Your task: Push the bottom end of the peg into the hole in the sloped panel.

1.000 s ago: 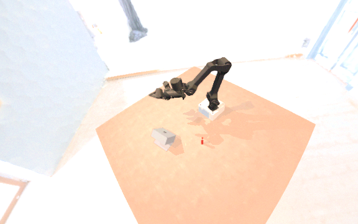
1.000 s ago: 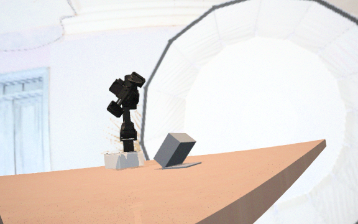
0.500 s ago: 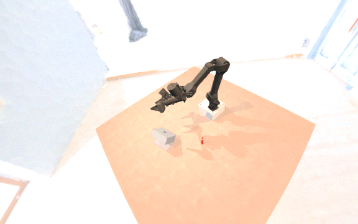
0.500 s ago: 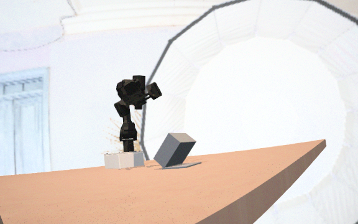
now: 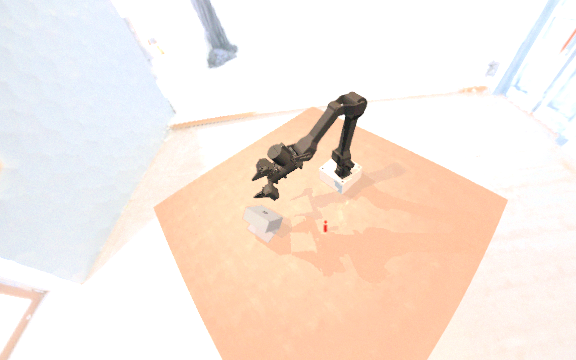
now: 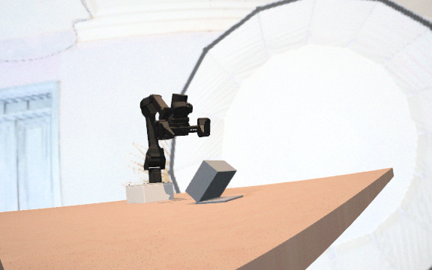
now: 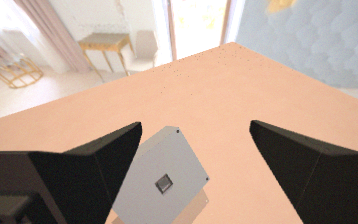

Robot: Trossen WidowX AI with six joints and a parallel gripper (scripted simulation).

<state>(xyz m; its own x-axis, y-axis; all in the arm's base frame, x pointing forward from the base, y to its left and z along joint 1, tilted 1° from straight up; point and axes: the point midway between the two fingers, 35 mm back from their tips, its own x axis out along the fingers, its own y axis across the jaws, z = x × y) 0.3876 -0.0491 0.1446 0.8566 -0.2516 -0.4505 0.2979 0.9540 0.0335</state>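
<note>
My gripper tip is now 23 cm to the right of the peg, 19 cm past it and 15 cm above it. Also, from my gripper tip: thin grey foot plate (20 cm below, 6 cm to the left, 3 cm ahead); then grey sloped panel (14 cm below, 5 cm to the left, 2 cm ahead).
</note>
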